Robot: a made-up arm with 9 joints. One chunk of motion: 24 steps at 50 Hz.
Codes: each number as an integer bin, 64 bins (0 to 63) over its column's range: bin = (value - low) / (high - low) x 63, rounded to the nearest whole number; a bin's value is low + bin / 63 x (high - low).
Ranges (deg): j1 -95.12..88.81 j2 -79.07..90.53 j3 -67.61..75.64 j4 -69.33..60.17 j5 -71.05..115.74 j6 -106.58..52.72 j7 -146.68..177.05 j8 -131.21..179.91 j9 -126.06..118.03
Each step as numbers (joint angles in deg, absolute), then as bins.
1 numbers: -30.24 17.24 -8.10 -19.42 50.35 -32.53 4.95 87.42 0.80
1 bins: 22 36 26 24 41 29 30 44 33
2 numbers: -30.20 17.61 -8.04 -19.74 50.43 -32.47 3.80 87.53 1.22
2 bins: 22 36 26 24 41 29 29 44 33
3 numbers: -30.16 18.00 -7.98 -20.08 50.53 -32.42 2.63 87.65 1.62
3 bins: 22 36 26 24 41 29 29 44 33
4 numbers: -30.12 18.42 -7.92 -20.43 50.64 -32.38 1.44 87.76 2.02
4 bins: 22 36 26 24 41 29 29 44 33
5 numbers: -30.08 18.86 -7.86 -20.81 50.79 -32.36 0.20 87.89 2.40
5 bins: 22 36 26 24 41 29 29 44 33
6 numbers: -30.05 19.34 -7.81 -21.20 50.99 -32.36 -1.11 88.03 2.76
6 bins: 22 37 26 23 41 29 28 44 33
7 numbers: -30.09 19.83 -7.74 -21.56 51.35 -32.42 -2.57 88.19 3.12
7 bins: 22 37 26 23 41 29 28 44 33
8 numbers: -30.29 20.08 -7.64 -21.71 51.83 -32.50 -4.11 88.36 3.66
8 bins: 22 37 26 23 41 29 28 44 33
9 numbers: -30.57 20.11 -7.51 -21.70 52.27 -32.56 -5.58 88.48 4.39
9 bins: 22 37 26 23 42 29 27 44 34
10 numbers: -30.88 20.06 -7.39 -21.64 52.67 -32.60 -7.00 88.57 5.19
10 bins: 22 37 26 23 42 29 27 45 34
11 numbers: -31.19 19.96 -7.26 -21.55 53.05 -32.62 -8.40 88.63 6.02
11 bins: 22 37 27 23 42 29 27 45 34
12 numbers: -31.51 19.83 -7.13 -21.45 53.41 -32.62 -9.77 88.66 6.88
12 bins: 22 37 27 23 42 29 27 45 34
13 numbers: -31.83 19.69 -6.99 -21.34 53.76 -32.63 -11.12 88.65 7.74
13 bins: 22 37 27 23 42 29 26 45 35
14 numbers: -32.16 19.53 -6.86 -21.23 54.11 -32.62 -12.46 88.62 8.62
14 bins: 22 37 27 23 42 29 26 45 35
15 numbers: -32.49 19.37 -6.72 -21.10 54.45 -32.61 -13.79 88.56 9.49
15 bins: 21 37 27 23 42 29 26 45 35
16 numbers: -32.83 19.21 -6.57 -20.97 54.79 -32.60 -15.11 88.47 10.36
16 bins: 21 37 27 24 42 29 26 44 35
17 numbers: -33.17 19.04 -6.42 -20.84 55.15 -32.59 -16.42 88.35 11.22
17 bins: 21 36 27 24 43 29 25 44 35
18 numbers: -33.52 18.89 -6.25 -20.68 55.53 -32.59 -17.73 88.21 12.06
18 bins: 21 36 27 24 43 29 25 44 36
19 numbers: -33.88 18.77 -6.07 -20.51 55.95 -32.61 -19.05 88.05 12.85
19 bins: 21 36 27 24 43 29 25 44 36
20 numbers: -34.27 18.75 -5.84 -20.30 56.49 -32.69 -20.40 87.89 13.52
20 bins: 21 36 27 24 43 29 25 44 36
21 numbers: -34.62 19.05 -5.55 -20.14 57.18 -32.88 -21.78 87.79 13.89
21 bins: 21 36 27 24 43 29 24 44 36
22 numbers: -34.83 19.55 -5.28 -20.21 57.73 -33.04 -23.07 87.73 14.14
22 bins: 21 37 27 24 43 29 24 44 36
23 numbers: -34.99 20.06 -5.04 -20.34 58.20 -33.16 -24.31 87.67 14.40
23 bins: 21 37 28 24 44 29 24 44 36
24 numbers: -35.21 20.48 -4.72 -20.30 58.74 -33.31 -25.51 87.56 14.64
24 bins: 21 37 28 24 44 29 24 44 36
